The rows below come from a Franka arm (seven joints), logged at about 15 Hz.
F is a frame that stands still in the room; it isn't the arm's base.
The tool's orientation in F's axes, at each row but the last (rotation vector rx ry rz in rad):
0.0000, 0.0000, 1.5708
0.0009, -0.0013, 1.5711
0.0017, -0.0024, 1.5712
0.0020, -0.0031, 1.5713
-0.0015, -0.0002, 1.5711
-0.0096, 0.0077, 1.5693
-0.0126, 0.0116, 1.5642
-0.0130, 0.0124, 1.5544
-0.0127, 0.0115, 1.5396
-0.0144, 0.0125, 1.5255
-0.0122, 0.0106, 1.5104
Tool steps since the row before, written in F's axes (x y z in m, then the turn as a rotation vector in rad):
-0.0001, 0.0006, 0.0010, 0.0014, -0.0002, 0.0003
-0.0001, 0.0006, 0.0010, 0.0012, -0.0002, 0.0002
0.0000, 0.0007, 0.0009, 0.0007, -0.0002, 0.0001
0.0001, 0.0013, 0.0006, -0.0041, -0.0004, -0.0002
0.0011, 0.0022, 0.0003, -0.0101, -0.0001, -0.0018
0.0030, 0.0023, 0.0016, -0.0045, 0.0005, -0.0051
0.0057, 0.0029, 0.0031, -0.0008, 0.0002, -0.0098
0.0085, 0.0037, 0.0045, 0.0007, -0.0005, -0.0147
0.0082, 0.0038, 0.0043, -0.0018, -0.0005, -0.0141
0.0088, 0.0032, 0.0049, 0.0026, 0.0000, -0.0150
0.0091, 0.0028, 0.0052, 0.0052, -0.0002, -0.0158
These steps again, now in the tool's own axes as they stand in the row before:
0.0006, 0.0001, 0.0010, -0.0002, -0.0014, 0.0003
0.0006, 0.0001, 0.0010, -0.0002, -0.0012, 0.0002
0.0007, 0.0000, 0.0009, -0.0002, -0.0007, 0.0001
0.0013, -0.0001, 0.0006, -0.0004, 0.0041, -0.0002
0.0022, -0.0011, 0.0003, -0.0001, 0.0101, -0.0018
0.0023, -0.0030, 0.0016, 0.0005, 0.0045, -0.0051
0.0029, -0.0057, 0.0031, 0.0003, 0.0008, -0.0098
0.0038, -0.0084, 0.0046, -0.0003, -0.0007, -0.0147
0.0040, -0.0081, 0.0044, -0.0003, 0.0018, -0.0141
0.0035, -0.0087, 0.0049, 0.0004, -0.0026, -0.0150
0.0033, -0.0089, 0.0052, 0.0003, -0.0052, -0.0158

